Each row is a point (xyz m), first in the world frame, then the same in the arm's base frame.
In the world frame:
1: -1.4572 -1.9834 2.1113
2: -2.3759 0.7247 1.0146
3: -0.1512 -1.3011 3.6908
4: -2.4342 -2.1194 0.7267
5: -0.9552 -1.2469 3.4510
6: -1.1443 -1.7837 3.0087
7: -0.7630 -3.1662 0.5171
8: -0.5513 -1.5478 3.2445
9: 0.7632 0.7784 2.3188
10: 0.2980 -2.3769 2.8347
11: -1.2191 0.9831 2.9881
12: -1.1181 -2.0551 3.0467
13: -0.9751 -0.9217 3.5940
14: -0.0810 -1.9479 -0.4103
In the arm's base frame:
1: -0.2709 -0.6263 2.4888
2: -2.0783 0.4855 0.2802
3: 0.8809 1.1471 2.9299
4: -1.2665 -1.8087 1.7811
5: 0.0835 0.8805 2.9283
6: 0.0363 0.1622 2.9652
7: 0.6253 -2.4029 1.8085
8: 0.5429 0.6004 2.8458
9: 0.9821 1.9607 0.4059
10: 1.5724 -0.1174 2.8083
11: -0.9025 2.1742 1.3125
12: 0.1492 -0.0082 3.1496
13: -0.0254 1.2094 2.8469
14: 0.8128 -1.9791 0.1977

